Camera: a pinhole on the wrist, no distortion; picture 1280 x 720 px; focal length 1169.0 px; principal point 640.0 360.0 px. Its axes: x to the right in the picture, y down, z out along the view. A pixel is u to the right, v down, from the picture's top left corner.
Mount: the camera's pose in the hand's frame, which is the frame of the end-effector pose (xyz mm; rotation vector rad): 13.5 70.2 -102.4 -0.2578 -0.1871 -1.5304
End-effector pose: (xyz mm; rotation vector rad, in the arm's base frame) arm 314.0 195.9 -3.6 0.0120 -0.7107 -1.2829
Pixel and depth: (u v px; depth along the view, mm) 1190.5 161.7 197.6
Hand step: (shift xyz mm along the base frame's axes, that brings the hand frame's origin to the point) -26.0 61.5 100.3
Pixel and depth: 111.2 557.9 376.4
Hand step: 202.8 108.8 337.3
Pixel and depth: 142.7 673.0 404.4
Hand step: 204.9 81.3 382.2
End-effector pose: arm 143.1 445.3 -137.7 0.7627 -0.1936 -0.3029
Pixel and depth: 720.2 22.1 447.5
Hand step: -153.8 -76.9 351.0
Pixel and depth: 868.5 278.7 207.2
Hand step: -4.2 -12.2 140.1
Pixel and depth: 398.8 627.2 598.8
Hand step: 110.7 -90.5 568.8
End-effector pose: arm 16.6 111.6 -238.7 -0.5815 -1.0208 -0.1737
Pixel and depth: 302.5 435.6 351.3
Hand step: -23.1 338.4 18.7
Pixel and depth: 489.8 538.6 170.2
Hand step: 39.5 151.1 6.7
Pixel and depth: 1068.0 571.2 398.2
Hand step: -164.9 219.1 195.9
